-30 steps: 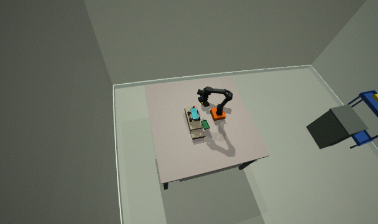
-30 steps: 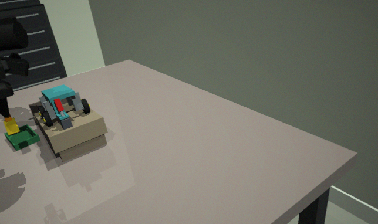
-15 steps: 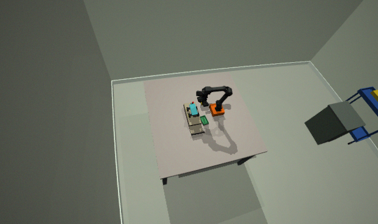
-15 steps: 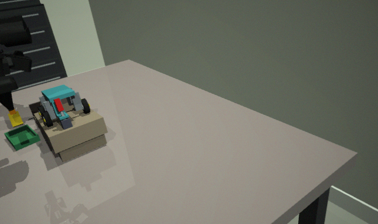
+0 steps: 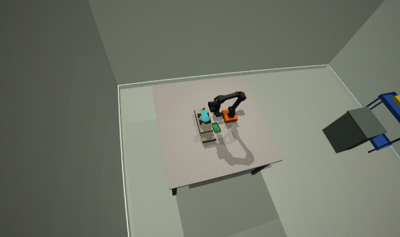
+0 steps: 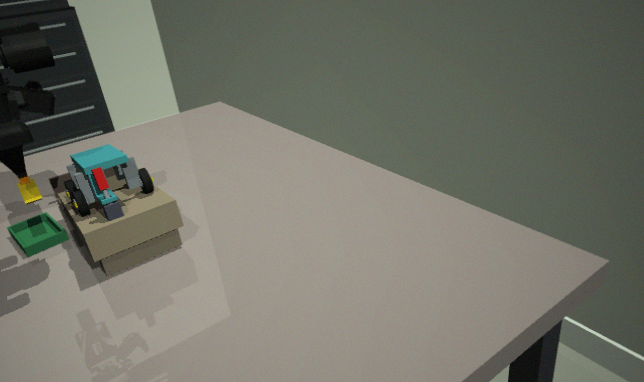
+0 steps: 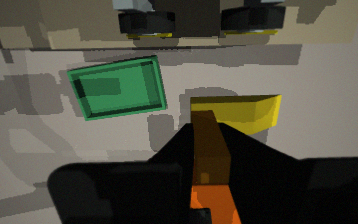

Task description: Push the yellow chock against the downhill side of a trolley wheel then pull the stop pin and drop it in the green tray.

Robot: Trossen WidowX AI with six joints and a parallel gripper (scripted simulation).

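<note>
My gripper tip is 11 cm to the left of the red-headed stop pin, 9 cm short of it and 3 cm above it. From my gripper tip the other things lie so: yellow chock: 2 cm to the right, 1 cm below; teal trolley: 12 cm ahead, 5 cm below, 1 cm to the right.
</note>
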